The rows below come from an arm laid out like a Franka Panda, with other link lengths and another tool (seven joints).
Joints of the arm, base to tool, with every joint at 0 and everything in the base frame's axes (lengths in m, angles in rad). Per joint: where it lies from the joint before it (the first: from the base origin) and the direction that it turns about. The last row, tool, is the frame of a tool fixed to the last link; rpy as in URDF.
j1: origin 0 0 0.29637 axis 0 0 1
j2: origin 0 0 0 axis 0 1 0
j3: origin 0 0 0.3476 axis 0 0 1
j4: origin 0.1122 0 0 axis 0 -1 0
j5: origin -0.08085 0 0.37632 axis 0 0 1
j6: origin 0 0 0 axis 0 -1 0
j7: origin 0.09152 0 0 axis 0 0 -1
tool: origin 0.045 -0.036 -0.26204 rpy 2.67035 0 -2.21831
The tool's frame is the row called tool.
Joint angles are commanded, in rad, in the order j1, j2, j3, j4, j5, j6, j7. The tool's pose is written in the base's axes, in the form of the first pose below.
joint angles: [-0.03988 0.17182 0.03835 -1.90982 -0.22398 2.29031 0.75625]
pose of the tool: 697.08, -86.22, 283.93, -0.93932, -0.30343, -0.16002, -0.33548, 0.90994, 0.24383
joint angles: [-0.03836 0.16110 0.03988 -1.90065 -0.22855 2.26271 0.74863]
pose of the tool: 694.64, -86.06, 292.63, -0.93837, -0.31159, -0.14955, -0.34008, 0.90961, 0.23866
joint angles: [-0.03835 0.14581 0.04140 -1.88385 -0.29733 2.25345 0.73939]
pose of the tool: 701.23, -93.71, 316.55, -0.92189, -0.35806, -0.14801, -0.38053, 0.90862, 0.17204
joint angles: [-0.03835 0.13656 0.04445 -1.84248 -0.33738 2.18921 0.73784]
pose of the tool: 700.56, -101.35, 339.76, -0.92216, -0.36712, -0.12186, -0.38184, 0.91432, 0.13496
